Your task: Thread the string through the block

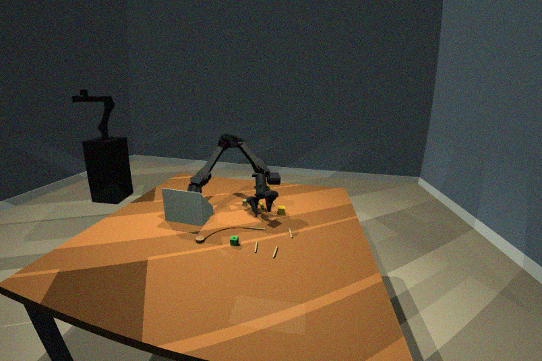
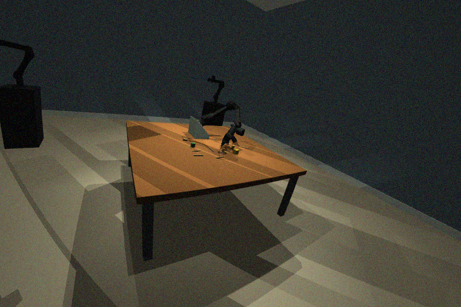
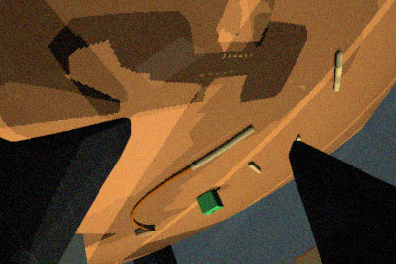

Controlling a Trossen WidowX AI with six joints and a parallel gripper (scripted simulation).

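The thin pale stick is 9 cm to the right of my gripper tip, 3 cm below it and 3 cm behind it. From my gripper tip the other things lie so: yellow cube: 10 cm ahead, 8 cm to the left, 2 cm below; round wooden button: 26 cm behind, 21 cm to the right, 3 cm below; green block: 22 cm to the right, 11 cm behind, 2 cm below.
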